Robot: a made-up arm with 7 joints.
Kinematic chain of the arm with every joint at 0, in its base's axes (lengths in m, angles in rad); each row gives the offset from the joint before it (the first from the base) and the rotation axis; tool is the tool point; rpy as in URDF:
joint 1: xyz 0 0 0 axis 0.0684 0.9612 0.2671
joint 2: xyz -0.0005 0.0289 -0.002 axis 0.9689 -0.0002 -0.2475
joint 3: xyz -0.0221 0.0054 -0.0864 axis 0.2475 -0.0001 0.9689
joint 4: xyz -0.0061 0 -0.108 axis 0.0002 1 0
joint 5: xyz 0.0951 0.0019 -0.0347 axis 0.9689 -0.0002 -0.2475
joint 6: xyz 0.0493 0 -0.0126 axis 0.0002 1 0
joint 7: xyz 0.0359 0 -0.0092 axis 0.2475 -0.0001 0.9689
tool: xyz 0 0 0 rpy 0 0.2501 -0.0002
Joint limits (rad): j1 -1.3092..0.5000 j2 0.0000..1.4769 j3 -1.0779..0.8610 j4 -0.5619..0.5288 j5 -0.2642..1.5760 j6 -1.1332..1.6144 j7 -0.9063..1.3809
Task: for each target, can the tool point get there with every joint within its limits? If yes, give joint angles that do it. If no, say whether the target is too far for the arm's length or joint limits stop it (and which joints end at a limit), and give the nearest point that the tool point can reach.
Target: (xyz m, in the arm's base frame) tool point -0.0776 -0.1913 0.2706
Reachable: no: joint limits stop it (at a limit: joint 1, joint 2, joint 4) | nearest point 0.1152 -0.1263 0.0502 | short by 0.300 m
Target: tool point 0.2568 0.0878 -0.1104
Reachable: yes | joints -0.7424 0.8722 -0.7324 -0.0243 1.2715 1.3534 -0.5066
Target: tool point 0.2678 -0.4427 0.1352
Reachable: no: too far | nearest point 0.2114 -0.1874 -0.0026 | short by 0.296 m
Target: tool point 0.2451 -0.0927 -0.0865
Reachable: yes | joints -0.8380 0.1216 -0.5602 -0.1916 0.3049 0.8338 -0.3827
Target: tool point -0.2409 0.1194 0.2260
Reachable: no: joint limits stop it (at a limit: joint 1, joint 2, joint 3, joint 4, joint 5) | nearest point -0.0276 0.1480 0.1735 | short by 0.221 m
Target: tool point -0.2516 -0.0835 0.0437
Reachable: no: joint limits stop it (at a limit: joint 1, joint 3, joint 4, joint 6) | nearest point -0.0621 -0.0609 -0.1571 | short by 0.277 m
